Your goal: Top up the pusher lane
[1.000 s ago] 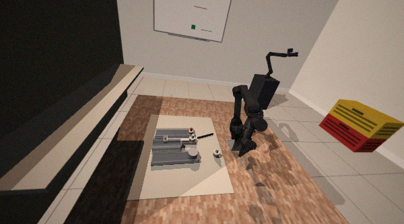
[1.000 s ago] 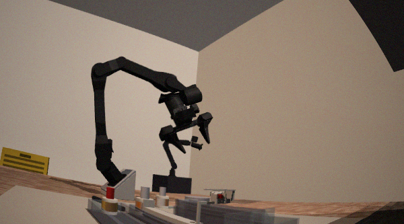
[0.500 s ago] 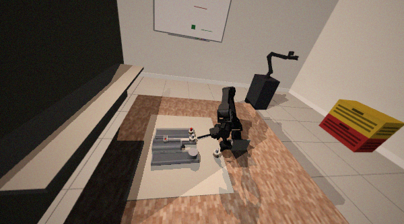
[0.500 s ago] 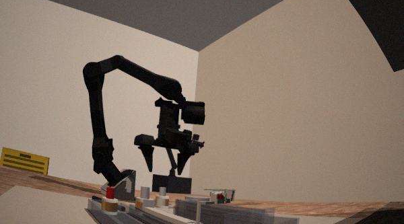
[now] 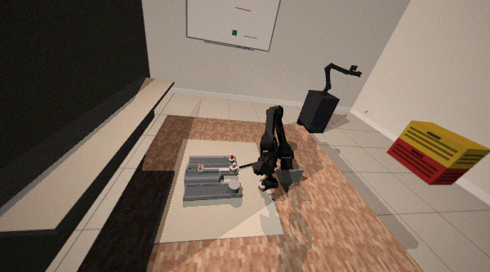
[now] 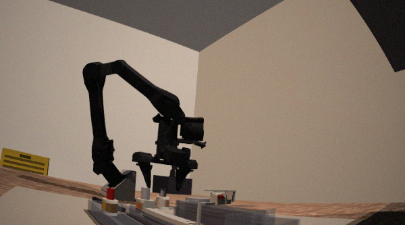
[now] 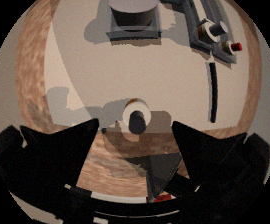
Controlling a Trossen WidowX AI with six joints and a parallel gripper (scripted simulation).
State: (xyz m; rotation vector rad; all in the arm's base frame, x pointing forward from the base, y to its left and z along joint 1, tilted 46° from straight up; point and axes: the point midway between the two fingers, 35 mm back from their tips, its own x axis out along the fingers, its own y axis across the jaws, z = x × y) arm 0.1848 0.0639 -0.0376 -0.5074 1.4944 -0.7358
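Now: the grey cylinder 16 cm ahead of my gripper tip, 1 cm to the right of it and 3 cm below it. The rest, counted from my gripper tip: red mark: 32 cm ahead, 11 cm to the right, 1 cm above; then grey lane rack: 29 cm ahead, 12 cm to the right, 4 cm below.
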